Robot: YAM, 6 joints.
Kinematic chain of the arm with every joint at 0, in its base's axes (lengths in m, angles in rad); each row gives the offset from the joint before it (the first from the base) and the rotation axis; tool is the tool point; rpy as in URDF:
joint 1: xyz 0 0 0.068 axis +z
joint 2: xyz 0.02 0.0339 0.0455 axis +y
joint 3: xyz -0.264 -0.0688 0 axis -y
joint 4: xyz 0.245 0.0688 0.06 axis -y
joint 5: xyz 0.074 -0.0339 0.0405 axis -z
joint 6: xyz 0.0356 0 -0.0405 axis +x
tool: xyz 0 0 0 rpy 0 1.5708 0
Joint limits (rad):
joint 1: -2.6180..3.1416
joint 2: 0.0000..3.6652
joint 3: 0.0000..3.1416
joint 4: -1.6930..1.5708
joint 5: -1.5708..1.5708
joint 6: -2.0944..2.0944
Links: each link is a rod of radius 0.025 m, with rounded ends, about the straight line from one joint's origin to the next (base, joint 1, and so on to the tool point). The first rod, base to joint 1, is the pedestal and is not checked.
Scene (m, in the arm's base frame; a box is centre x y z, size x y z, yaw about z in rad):
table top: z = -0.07
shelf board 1: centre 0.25 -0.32 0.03 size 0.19 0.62 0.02 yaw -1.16
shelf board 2: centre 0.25 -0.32 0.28 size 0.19 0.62 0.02 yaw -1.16
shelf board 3: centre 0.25 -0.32 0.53 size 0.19 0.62 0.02 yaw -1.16
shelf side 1: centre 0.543 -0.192 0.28 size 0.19 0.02 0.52 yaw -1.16
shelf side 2: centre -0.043 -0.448 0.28 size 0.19 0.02 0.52 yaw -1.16
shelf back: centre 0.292 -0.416 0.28 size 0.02 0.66 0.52 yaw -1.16
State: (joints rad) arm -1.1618 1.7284 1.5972 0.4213 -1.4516 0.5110
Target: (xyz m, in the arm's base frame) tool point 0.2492 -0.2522 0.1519
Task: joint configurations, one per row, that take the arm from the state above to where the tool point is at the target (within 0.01 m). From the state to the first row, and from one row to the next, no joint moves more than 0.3 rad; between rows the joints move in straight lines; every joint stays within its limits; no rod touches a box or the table.
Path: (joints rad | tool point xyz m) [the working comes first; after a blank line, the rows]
Joints at the target: -0.8917 1.8864 0.9363 0.2696 -1.4985 0.5110
Straight joint move there: touches shelf board 2.

1: -1.0184 1.5555 1.3310 0.3722 -1.4715 0.5594 | 0.2111 -0.2750 0.3928
2: -0.8750 1.3826 1.0648 0.3230 -1.4913 0.6079 | 0.2188 -0.2067 0.3537
3: -0.7316 1.2098 0.7986 0.2739 -1.5112 0.6563 | 0.2103 -0.1411 0.3071
4: -0.5883 1.0369 0.5324 0.2248 -1.5311 0.7047 | 0.1875 -0.0823 0.2540
5: -0.4449 0.8640 0.2662 0.1756 -1.5509 0.7531 | 0.1534 -0.0337 0.1953
6: -0.3015 0.6911 0.0000 0.1265 -1.5708 0.8016 | 0.1119 0.0025 0.1322
7: -0.4319 0.9261 0.1445 0.1274 -1.5708 0.7047 | 0.1386 -0.0247 0.1495
8: -0.5624 1.1611 0.2889 0.1283 -1.5708 0.6079 | 0.1652 -0.0620 0.1565
9: -0.6928 1.3961 0.4334 0.1292 -1.5708 0.5110 | 0.1867 -0.1087 0.1519
10: -0.7922 1.6412 0.6849 0.1994 -1.5347 0.5110 | 0.2245 -0.1769 0.1596
11: -0.8917 1.8864 0.9363 0.2696 -1.4985 0.5110 | 0.2492 -0.2522 0.1519

